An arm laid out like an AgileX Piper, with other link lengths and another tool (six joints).
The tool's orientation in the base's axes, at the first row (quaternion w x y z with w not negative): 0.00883 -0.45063 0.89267 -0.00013
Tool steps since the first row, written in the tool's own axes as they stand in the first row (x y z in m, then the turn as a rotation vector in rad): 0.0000 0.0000 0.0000 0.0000 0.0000 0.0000; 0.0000 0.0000 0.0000 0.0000 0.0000 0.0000; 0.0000 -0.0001 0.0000 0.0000 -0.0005 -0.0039; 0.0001 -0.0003 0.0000 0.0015 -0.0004 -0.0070; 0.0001 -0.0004 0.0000 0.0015 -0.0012 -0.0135; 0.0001 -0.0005 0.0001 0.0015 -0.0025 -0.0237; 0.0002 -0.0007 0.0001 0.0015 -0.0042 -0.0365; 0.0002 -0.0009 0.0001 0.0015 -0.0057 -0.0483; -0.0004 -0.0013 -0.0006 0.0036 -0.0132 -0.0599; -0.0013 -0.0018 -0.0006 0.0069 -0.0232 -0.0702; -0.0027 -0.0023 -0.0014 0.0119 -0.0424 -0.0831; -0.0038 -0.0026 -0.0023 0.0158 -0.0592 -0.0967
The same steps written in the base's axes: 0.0000 0.0000 0.0000 0.0000 0.0000 0.0000; 0.0000 0.0000 0.0000 0.0000 0.0000 0.0000; 0.0001 -0.0001 0.0000 0.0003 -0.0003 0.0039; 0.0002 -0.0003 0.0000 -0.0007 -0.0015 0.0070; 0.0003 -0.0003 0.0000 -0.0001 -0.0020 0.0135; 0.0003 -0.0004 -0.0001 0.0007 -0.0029 0.0237; 0.0004 -0.0006 -0.0001 0.0019 -0.0040 0.0365; 0.0006 -0.0007 -0.0001 0.0029 -0.0050 0.0483; 0.0013 -0.0005 0.0006 0.0075 -0.0112 0.0599; 0.0022 0.0000 0.0006 0.0135 -0.0199 0.0703; 0.0034 0.0008 0.0015 0.0257 -0.0354 0.0832; 0.0043 0.0015 0.0024 0.0367 -0.0486 0.0969
